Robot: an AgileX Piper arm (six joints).
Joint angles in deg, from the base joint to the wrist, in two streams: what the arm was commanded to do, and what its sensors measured. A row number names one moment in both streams.
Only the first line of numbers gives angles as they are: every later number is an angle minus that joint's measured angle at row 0.
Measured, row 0:
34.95, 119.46, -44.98, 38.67, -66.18, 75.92
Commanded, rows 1 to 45:
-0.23, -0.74, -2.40, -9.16, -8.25, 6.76
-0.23, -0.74, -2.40, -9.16, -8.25, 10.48
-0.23, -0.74, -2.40, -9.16, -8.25, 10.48
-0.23, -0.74, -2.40, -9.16, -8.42, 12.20
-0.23, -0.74, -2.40, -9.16, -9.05, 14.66
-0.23, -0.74, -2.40, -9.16, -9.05, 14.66
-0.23, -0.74, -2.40, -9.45, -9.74, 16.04
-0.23, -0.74, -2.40, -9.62, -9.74, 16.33
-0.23, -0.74, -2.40, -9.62, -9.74, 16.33
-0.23, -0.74, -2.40, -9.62, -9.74, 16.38
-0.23, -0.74, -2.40, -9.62, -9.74, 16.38
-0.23, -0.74, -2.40, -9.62, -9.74, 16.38
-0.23, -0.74, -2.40, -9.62, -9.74, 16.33
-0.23, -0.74, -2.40, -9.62, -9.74, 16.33
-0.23, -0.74, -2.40, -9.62, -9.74, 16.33
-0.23, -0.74, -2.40, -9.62, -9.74, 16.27
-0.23, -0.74, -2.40, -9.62, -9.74, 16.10
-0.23, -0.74, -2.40, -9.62, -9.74, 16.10
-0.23, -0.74, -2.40, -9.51, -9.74, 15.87
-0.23, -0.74, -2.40, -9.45, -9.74, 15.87
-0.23, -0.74, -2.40, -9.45, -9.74, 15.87
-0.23, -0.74, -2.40, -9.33, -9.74, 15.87
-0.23, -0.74, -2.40, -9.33, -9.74, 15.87
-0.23, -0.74, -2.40, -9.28, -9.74, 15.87
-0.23, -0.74, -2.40, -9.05, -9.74, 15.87
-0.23, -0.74, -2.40, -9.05, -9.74, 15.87
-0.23, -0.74, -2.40, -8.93, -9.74, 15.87
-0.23, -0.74, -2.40, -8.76, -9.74, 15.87
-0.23, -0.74, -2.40, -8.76, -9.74, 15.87
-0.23, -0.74, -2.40, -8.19, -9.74, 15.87
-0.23, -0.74, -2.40, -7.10, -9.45, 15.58
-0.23, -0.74, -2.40, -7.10, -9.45, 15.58
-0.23, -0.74, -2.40, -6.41, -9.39, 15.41
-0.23, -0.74, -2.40, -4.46, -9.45, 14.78
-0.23, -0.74, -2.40, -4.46, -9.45, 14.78
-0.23, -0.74, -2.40, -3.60, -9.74, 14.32
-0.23, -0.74, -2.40, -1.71, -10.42, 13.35
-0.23, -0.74, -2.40, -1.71, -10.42, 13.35
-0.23, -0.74, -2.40, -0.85, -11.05, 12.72
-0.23, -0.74, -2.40, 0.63, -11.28, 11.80
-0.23, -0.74, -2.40, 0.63, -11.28, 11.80
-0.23, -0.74, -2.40, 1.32, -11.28, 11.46
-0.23, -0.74, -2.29, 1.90, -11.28, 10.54
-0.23, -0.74, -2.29, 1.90, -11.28, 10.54
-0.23, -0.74, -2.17, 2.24, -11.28, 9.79
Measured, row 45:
0.23, 0.00, -0.34, 2.98, -0.17, 11.63
